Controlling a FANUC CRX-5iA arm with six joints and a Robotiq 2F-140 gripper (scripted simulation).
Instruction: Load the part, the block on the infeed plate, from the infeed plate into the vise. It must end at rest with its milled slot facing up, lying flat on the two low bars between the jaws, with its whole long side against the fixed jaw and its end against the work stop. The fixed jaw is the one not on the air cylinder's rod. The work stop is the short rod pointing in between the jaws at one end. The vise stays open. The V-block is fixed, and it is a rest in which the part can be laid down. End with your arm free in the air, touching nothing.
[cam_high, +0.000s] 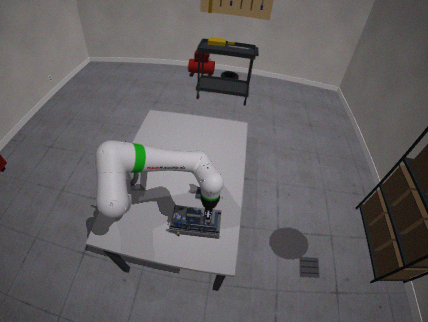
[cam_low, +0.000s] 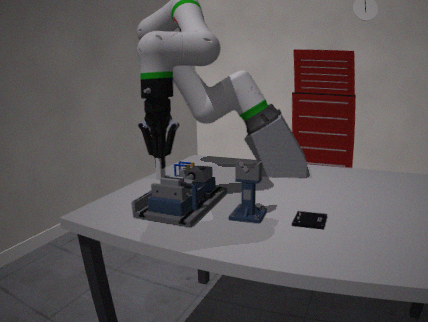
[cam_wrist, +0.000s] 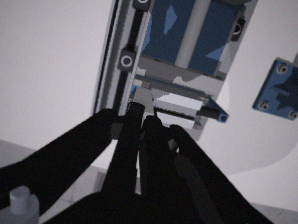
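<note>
Now: the part 1 cm behind my hand, 4 cm to the left of it and 4 cm below it. Also, from my hand: air cylinder rod: 9 cm behind, 2 cm to the left, 6 cm below; blue work stop: 2 cm behind, 10 cm to the left, 8 cm below; black infeed plate: 13 cm behind, 42 cm to the left, 13 cm below.
</note>
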